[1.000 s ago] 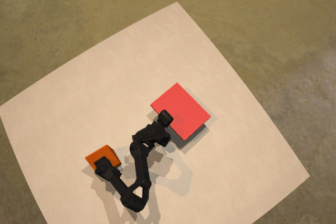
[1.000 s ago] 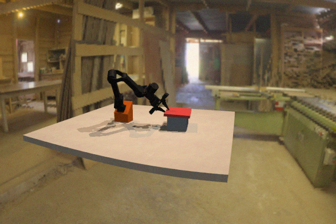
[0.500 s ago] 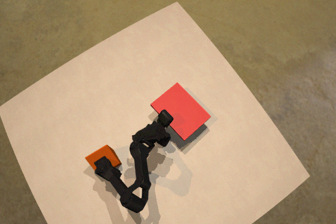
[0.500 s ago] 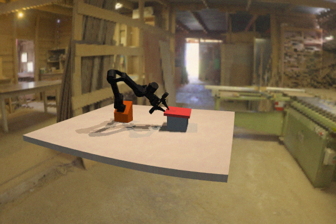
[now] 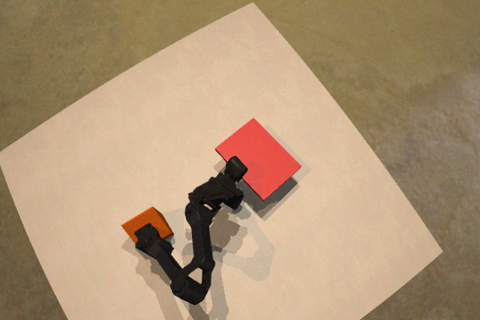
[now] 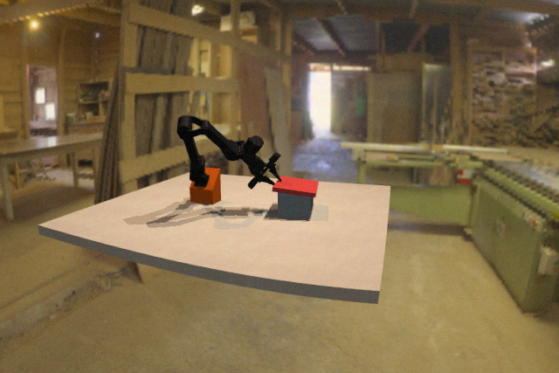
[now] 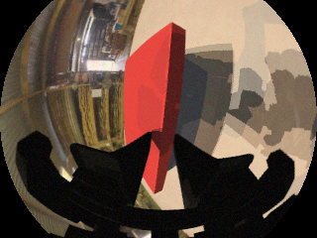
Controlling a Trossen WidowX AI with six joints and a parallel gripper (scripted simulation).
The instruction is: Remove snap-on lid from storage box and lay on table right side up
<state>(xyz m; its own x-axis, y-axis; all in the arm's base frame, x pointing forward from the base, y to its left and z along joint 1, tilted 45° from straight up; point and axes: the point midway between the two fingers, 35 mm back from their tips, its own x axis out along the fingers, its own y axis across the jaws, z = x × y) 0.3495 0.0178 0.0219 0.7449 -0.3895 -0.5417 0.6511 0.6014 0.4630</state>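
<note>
My gripper tip is now 80 mm short of the red lid and 10 mm to the right of it. From my gripper tip the other things lie so: storage box (70 mm ahead, 60 mm below, 10 mm to the left).
</note>
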